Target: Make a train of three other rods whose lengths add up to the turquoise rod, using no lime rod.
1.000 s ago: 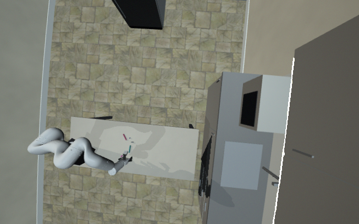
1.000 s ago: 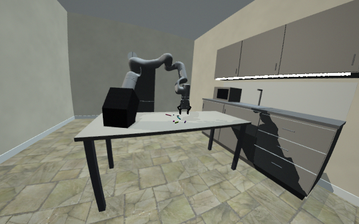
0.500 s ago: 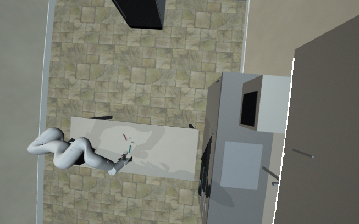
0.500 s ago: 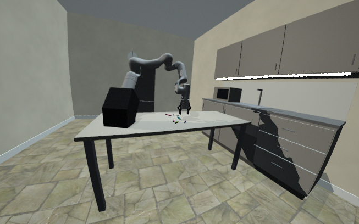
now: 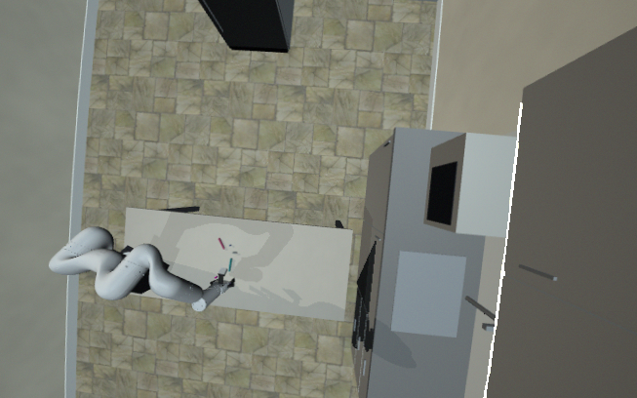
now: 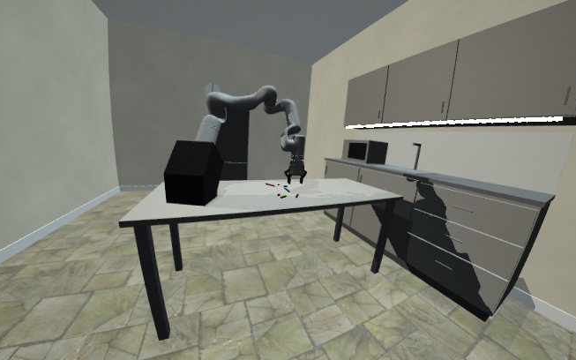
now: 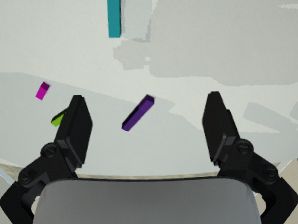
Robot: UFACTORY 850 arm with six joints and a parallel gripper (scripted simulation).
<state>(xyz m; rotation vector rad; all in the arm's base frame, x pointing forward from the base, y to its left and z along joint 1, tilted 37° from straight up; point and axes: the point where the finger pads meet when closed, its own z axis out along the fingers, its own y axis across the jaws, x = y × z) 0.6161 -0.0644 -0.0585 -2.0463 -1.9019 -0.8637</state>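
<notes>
Now: the small blue rod 40 mm behind my hand, 230 mm to the left of it and 70 mm below it. From my hand the other things lie so: turquoise rod 20 mm behind, 80 mm to the left, 70 mm below; then magenta rod 130 mm behind, 30 mm to the right, 70 mm below; then purple rod 10 mm behind, 70 mm to the right, 70 mm below.
</notes>
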